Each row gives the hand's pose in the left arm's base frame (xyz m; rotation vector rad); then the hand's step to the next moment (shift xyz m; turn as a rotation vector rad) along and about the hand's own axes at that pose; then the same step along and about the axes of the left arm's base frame.
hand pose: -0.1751 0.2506 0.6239 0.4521 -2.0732 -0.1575
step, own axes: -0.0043 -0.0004 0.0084 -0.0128 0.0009 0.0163
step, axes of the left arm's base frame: -0.0051 0.0007 -0.0079 -0.0082 0.0045 -0.0185
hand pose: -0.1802 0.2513 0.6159 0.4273 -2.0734 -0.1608
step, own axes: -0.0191 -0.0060 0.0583 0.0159 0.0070 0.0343
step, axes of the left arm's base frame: -0.0396 -0.0020 -0.0472 -0.0383 -0.0013 -0.0029
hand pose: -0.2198 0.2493 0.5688 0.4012 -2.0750 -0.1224
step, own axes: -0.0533 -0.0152 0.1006 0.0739 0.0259 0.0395
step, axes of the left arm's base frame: -0.0576 -0.0042 -0.0993 -0.0741 -0.0031 0.0468
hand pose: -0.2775 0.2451 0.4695 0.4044 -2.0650 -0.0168
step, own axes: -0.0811 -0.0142 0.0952 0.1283 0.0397 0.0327
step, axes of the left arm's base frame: -0.0400 -0.0044 -0.1193 -0.0968 -0.0049 0.0985
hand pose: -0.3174 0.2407 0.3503 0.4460 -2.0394 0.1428
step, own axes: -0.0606 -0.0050 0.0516 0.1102 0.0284 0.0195
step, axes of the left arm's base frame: -0.0146 -0.0040 -0.0783 -0.0740 -0.0071 0.0884
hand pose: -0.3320 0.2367 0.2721 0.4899 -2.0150 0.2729
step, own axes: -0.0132 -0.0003 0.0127 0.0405 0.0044 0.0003
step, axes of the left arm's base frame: -0.0044 -0.0023 -0.0176 -0.0190 -0.0053 0.0356
